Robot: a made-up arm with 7 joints.
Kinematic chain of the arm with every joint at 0, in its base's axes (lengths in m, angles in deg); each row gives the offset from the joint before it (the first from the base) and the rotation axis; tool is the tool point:
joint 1: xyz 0 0 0 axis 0 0.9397 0.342
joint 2: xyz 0 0 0 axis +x
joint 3: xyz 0 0 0 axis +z
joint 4: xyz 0.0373 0 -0.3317 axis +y
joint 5: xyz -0.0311 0 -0.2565 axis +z
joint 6: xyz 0 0 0 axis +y
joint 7: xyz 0 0 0 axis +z
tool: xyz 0 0 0
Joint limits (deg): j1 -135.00..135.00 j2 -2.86..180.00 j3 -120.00..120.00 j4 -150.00..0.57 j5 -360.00..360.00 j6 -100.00..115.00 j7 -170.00..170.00
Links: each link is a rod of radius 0.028 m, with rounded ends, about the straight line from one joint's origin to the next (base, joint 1, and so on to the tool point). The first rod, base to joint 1, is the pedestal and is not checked.
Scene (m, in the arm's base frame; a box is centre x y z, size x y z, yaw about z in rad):
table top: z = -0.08
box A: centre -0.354 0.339 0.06 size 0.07 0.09 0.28 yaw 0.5
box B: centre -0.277 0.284 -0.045 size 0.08 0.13 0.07 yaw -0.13
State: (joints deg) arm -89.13 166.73 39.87 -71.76 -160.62 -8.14 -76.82
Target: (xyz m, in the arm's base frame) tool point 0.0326 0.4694 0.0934
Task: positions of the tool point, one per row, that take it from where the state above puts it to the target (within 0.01 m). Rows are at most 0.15 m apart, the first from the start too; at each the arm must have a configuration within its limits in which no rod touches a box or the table.
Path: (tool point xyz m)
1: -0.4247 0.0918 0.2678
2: -0.3748 0.1616 0.2927
3: -0.3133 0.2249 0.3084
4: -0.2420 0.2803 0.3131
5: -0.1636 0.3258 0.3058
6: -0.1417 0.3939 0.2289
7: -0.0737 0.4470 0.1538
8: 0.0326 0.4694 0.0934

